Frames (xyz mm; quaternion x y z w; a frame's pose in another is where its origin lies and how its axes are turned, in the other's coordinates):
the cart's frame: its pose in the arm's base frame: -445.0 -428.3 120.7 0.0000 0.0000 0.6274 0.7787
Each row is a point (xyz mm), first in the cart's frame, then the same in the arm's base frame.
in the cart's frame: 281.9 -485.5 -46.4
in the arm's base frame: 89.4 -256.1 74.3
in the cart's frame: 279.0 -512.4 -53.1
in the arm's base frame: 115.0 -264.7 67.6
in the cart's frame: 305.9 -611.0 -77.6
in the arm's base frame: 217.1 -259.4 43.1
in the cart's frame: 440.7 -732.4 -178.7
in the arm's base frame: 364.4 -153.5 -58.0
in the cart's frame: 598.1 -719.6 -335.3
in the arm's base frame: 385.4 3.0 -214.6
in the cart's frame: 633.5 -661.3 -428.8
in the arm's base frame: 335.9 50.0 -308.1
